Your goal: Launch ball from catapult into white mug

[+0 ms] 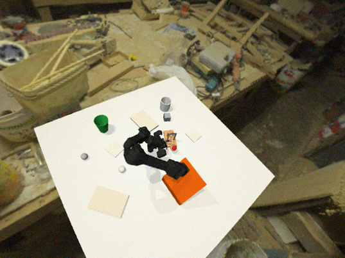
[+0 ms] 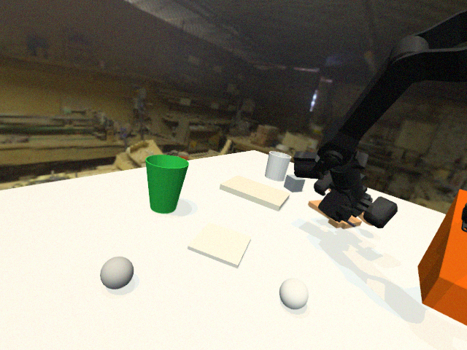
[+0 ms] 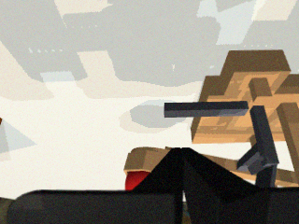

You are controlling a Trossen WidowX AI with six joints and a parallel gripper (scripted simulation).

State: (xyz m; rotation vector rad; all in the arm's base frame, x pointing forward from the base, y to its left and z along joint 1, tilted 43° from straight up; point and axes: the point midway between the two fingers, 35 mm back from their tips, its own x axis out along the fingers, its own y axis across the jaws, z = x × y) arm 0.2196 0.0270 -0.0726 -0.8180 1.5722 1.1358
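The red ball is 4 cm behind my gripper tip and 4 cm to the right of it. Round my gripper tip: grey cube (23 cm ahead, 18 cm to the right, 3 cm below); then white ball (4 cm ahead, 33 cm to the left, 4 cm below); then white mug (33 cm ahead, 23 cm to the right, 3 cm below).
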